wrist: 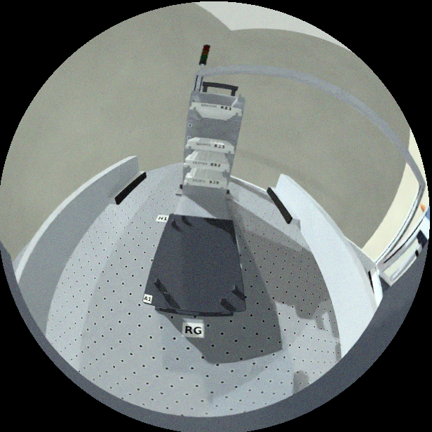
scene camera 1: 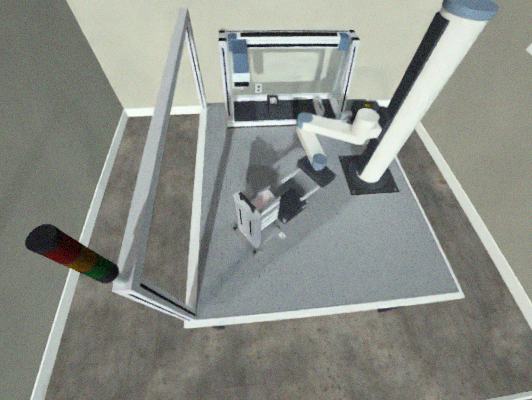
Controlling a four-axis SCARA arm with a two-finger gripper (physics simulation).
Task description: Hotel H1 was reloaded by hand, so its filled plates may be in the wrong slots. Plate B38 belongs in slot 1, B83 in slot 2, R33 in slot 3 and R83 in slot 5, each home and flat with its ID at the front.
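Pixels of known places: gripper, fingertip midpoint: [scene camera 1: 291, 190]; arm's base at its link origin: [scene camera 1: 366, 174].
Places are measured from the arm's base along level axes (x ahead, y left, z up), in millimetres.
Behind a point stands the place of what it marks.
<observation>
Hotel H1 [scene camera 1: 247, 222] @(x 752, y 383, z 221 mm) [wrist: 187, 135] stands upright ahead of my gripper. My gripper [scene camera 1: 291, 189] @(x 529, y 209, z 190 mm) [wrist: 208, 169] is open and empty, back from the hotel's front and above the dark stand. In the wrist view, R83 [wrist: 215, 109] sits in the top occupied slot, with an empty slot below it. Under that gap are R33 [wrist: 210, 145], then a plate whose small ID looks like B83 [wrist: 207, 163], and lowest a plate that looks like B38 [wrist: 206, 182]. All four look level, with IDs facing front. Their seating at the back is hidden.
A dark flat stand [scene camera 1: 291, 202] @(x 515, y 209, z 73 mm) [wrist: 205, 265] with raised pegs lies in front of the hotel, by the RG label [wrist: 193, 330]. A framed machine [scene camera 1: 290, 39] @(x 445, y -624, z 496 mm) stands at the back. A tall frame [scene camera 1: 159, 115] @(x 1021, y 166, z 620 mm) and a signal tower [scene camera 1: 75, 255] @(x 1007, y 714, z 805 mm) [wrist: 204, 54] are at the left.
</observation>
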